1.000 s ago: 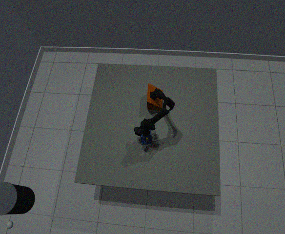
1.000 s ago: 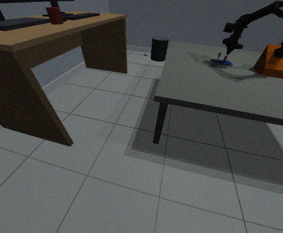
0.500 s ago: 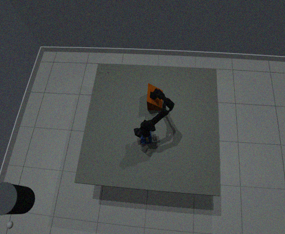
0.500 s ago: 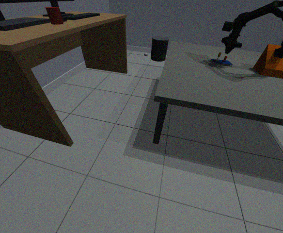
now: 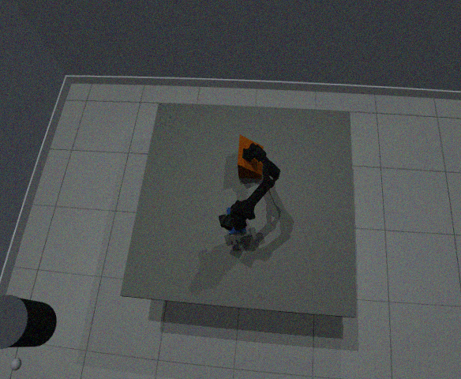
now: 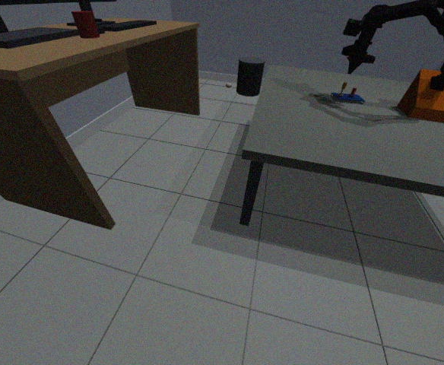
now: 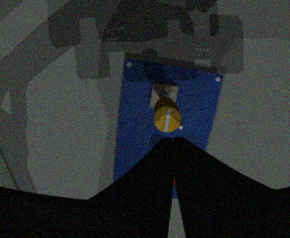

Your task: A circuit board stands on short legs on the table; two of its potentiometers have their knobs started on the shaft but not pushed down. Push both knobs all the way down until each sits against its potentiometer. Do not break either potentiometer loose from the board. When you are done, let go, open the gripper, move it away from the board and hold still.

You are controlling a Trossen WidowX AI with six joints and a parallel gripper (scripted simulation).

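Right now my gripper tip is 60 mm above the yellow knob. Also, from my gripper tip: red knob: 80 mm below, 70 mm behind, 30 mm to the right.
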